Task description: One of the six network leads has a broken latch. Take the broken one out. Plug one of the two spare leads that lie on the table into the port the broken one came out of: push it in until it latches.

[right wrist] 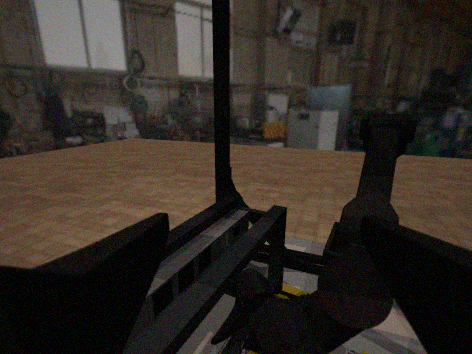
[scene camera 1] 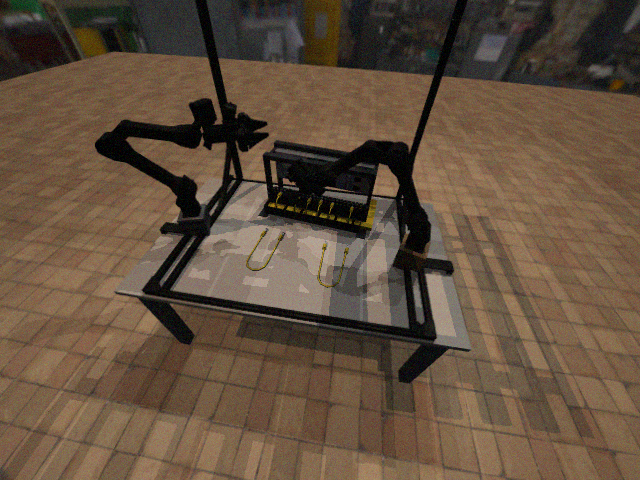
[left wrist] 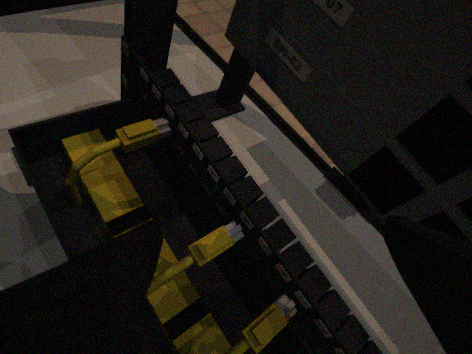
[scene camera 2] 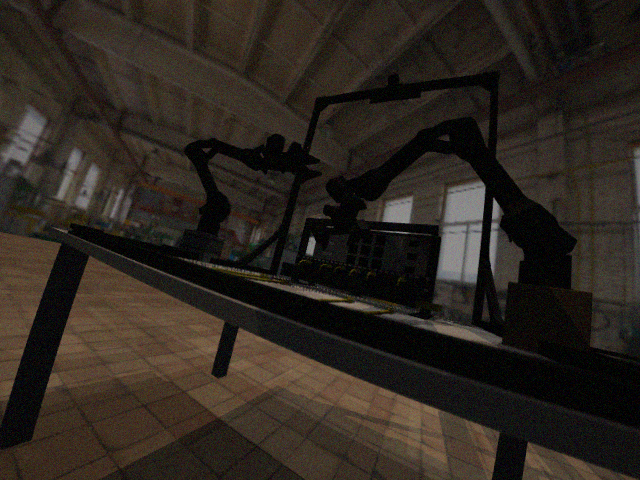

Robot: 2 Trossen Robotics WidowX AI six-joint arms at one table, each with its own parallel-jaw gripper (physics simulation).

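Frame: origin at the left arm's base, x left, y back, z up, level; centimetres.
Seen in the pictures: left gripper, fingertip midpoint: (left wrist: 272,228) (scene camera 2: 335,247); right gripper, fingertip midpoint: (right wrist: 264,223) (scene camera 1: 268,128) (scene camera 2: 320,168); left arm's base at its link origin: (scene camera 1: 415,245) (scene camera 2: 544,290); right arm's base at its link origin: (scene camera 1: 191,212) (scene camera 2: 206,234).
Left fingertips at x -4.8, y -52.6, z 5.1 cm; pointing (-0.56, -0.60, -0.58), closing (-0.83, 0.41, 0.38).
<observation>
Offsets run from my left fingertips to a thing's top centre. "pt": to the spot under its first point. Level surfaces: height alone.
A black rack @(dx -6.2, dy +5.5, dz +11.0 cm) (scene camera 1: 309,150) (scene camera 2: 385,228) at the back of the table holds a row of ports (left wrist: 234,191). Several yellow leads @(dx +1.1, dy +9.7, dz -6.3 cm) (scene camera 1: 319,206) are plugged into it. The left wrist view shows three of their plugs @(dx +0.9, dy -10.3, dz -5.8 cm) (left wrist: 141,131) @(dx -0.8, dy -1.6, dz -5.8 cm) (left wrist: 213,242) @(dx -1.8, dy +3.7, dz -5.8 cm) (left wrist: 266,324). I cannot tell which latch is broken. Two spare yellow leads (scene camera 1: 265,232) @(pt dx +15.0, dy +19.8, dz -14.6 cm) (scene camera 1: 324,248) lie bent in a U on the table in front. My left gripper (scene camera 1: 304,185) (scene camera 2: 328,229) is open and empty, low over the left part of the port row. My right gripper (scene camera 1: 260,131) (scene camera 2: 310,167) is open and empty, high at the left.
The grey table @(dz -15.3 cm) (scene camera 1: 223,281) carries a black frame (scene camera 1: 290,311) with two tall poles (scene camera 1: 215,71) (scene camera 1: 434,90). The rack's upper units @(pt dx -9.4, dy -7.5, dz -0.7 cm) (left wrist: 326,88) hang close over the ports. The left arm (right wrist: 368,211) fills the lower right of the right wrist view.
</observation>
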